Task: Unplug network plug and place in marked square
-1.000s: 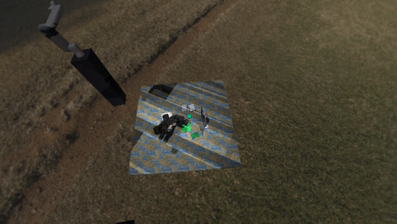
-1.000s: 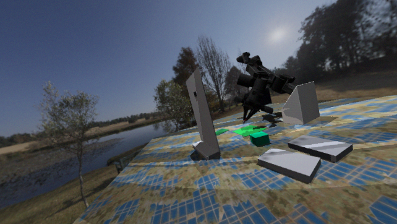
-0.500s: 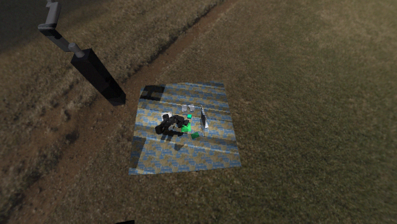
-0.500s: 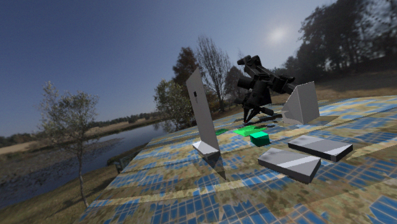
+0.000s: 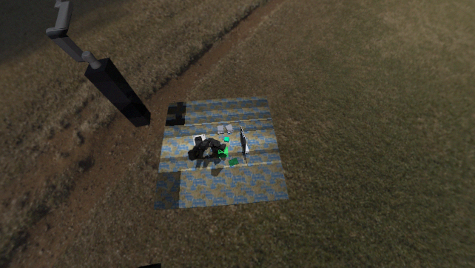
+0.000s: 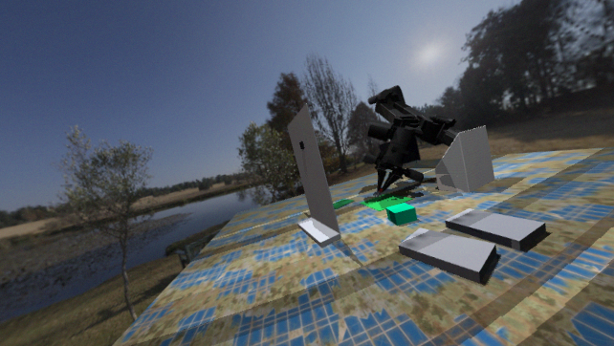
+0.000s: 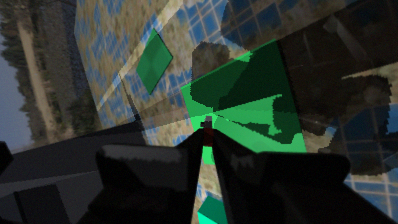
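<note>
My gripper tip is now 10 mm past the marked green square and 40 mm above it. Also, from my gripper tip: grey upright panel 230 mm ahead, 10 mm to the left, 110 mm above; then network plug right at my gripper tip.
</note>
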